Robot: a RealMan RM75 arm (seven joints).
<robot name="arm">
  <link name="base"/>
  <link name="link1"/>
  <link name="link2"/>
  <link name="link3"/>
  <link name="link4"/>
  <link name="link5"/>
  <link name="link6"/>
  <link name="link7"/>
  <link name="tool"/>
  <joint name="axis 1" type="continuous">
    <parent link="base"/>
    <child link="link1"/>
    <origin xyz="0 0 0.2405"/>
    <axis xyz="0 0 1"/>
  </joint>
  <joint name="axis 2" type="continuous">
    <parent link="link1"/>
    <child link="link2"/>
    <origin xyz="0 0 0"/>
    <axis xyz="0 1 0"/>
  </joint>
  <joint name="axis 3" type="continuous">
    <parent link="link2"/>
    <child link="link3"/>
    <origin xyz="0 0 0.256"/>
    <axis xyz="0 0 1"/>
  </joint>
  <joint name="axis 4" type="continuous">
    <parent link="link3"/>
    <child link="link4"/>
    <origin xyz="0 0 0"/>
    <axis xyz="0 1 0"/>
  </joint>
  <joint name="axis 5" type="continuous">
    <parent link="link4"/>
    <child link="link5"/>
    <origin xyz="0 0 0.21"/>
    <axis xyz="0 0 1"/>
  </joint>
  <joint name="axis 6" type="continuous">
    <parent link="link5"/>
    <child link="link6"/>
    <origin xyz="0 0 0"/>
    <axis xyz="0 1 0"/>
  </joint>
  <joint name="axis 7" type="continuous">
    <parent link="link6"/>
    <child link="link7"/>
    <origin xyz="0 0 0.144"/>
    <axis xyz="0 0 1"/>
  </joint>
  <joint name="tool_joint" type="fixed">
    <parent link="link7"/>
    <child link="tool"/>
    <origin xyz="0 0 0"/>
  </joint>
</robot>
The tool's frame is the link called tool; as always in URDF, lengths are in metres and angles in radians. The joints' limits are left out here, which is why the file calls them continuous.
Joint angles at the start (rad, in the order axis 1, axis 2, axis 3, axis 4, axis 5, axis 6, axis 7):
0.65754 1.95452 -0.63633 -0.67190 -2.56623 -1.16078 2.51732
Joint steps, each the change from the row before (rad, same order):
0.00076 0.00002 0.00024 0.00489 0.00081 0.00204 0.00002
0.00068 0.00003 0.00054 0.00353 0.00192 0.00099 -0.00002
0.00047 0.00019 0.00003 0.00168 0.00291 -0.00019 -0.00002
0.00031 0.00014 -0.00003 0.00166 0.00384 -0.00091 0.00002
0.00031 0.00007 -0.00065 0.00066 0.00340 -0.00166 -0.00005
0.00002 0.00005 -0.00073 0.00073 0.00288 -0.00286 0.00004
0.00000 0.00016 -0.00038 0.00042 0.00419 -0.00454 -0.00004
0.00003 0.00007 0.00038 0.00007 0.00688 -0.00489 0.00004
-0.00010 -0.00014 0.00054 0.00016 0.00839 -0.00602 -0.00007
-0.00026 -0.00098 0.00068 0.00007 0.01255 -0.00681 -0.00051
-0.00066 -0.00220 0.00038 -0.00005 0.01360 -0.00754 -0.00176
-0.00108 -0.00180 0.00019 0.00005 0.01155 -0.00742 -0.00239
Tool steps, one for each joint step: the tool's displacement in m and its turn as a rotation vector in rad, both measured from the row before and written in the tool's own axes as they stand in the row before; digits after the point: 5 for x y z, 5 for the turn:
0.00060 0.00015 0.00081 -0.00134 0.00148 0.00234
0.00033 0.00032 0.00057 -0.00239 0.00050 0.00238
0.00009 0.00054 0.00035 -0.00316 -0.00011 0.00166
0.00014 0.00063 0.00033 -0.00414 0.00002 0.00214
0.00003 0.00068 0.00018 -0.00375 0.00037 0.00089
0.00033 0.00062 0.00018 -0.00392 0.00181 0.00098
0.00037 0.00090 0.00014 -0.00595 0.00208 0.00156
0.00005 0.00116 0.00001 -0.00818 0.00013 0.00304
0.00006 0.00129 -0.00007 -0.00982 0.00011 0.00371
-0.00040 0.00150 -0.00039 -0.01270 -0.00211 0.00481
-0.00065 0.00122 -0.00083 -0.01270 -0.00264 0.00364
-0.00021 0.00097 -0.00070 -0.01123 -0.00114 0.00251

